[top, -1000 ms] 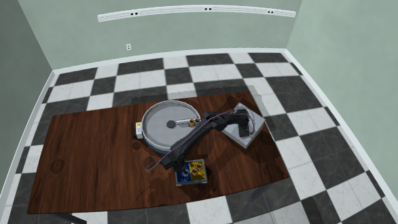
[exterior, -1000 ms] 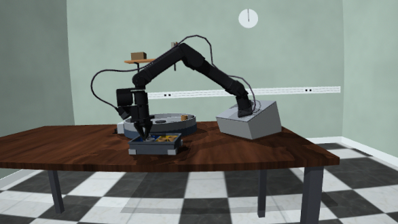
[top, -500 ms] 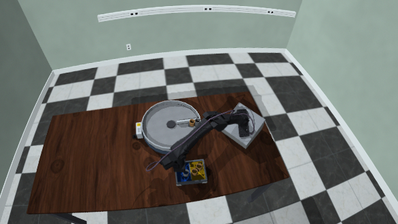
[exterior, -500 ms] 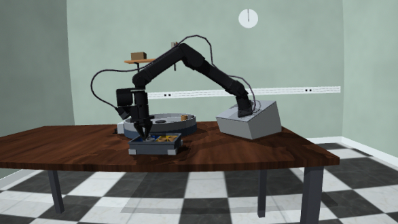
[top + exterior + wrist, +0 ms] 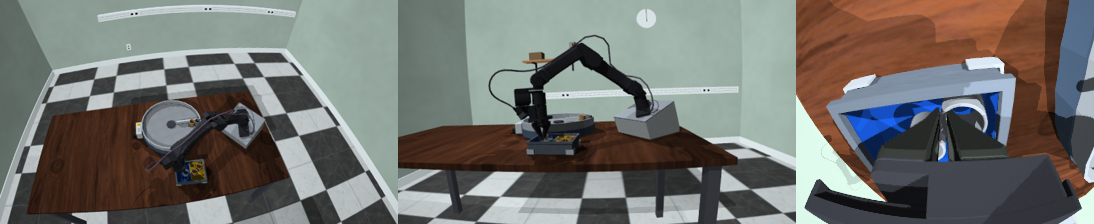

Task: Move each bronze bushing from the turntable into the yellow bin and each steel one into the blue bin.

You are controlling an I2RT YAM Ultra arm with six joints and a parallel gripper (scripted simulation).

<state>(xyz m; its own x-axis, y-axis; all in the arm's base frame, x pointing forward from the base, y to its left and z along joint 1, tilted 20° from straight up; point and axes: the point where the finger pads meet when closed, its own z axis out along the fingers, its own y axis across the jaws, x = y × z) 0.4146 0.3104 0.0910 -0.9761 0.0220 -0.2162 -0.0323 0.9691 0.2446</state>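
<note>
The blue bin lies 3 cm below my hand, 2 cm to the left of it and 2 cm behind it. Also, from my hand: grey turntable (34 cm to the right, 9 cm ahead, 1 cm above); yellow bin (11 cm behind, 3 cm below); bin tray (6 cm behind, 2 cm below, 1 cm to the left).
</note>
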